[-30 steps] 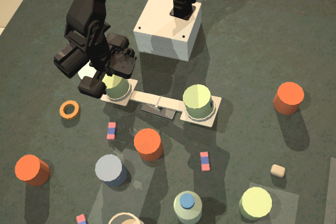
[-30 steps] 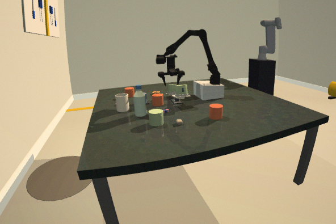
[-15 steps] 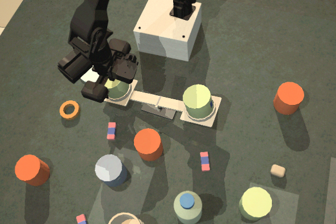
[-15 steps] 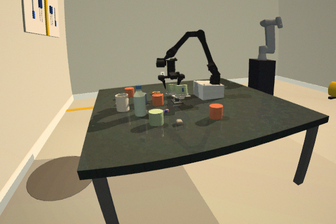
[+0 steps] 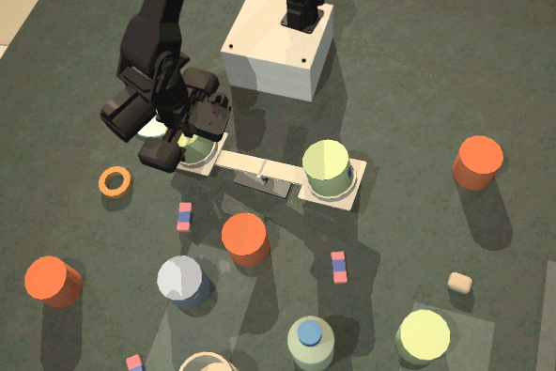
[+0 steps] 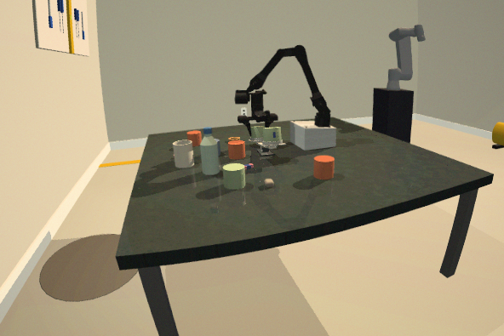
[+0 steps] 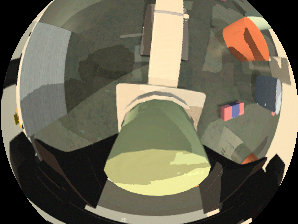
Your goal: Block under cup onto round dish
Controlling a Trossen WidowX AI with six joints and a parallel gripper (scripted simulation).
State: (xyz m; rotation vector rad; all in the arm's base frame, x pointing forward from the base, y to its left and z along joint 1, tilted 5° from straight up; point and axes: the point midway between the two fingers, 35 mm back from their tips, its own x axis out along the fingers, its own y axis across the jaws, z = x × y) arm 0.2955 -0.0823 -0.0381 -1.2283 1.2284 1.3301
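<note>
Now: gripper tip 40 mm past the round white dish, 120 mm to the left of it and 40 mm above it. Also, from my gripper tip: beige lump (40 mm ahead, 510 mm to the left, 40 mm below); then teal block (10 mm below); then grey-blue cup (230 mm ahead, 130 mm to the left, 10 mm below).
</note>
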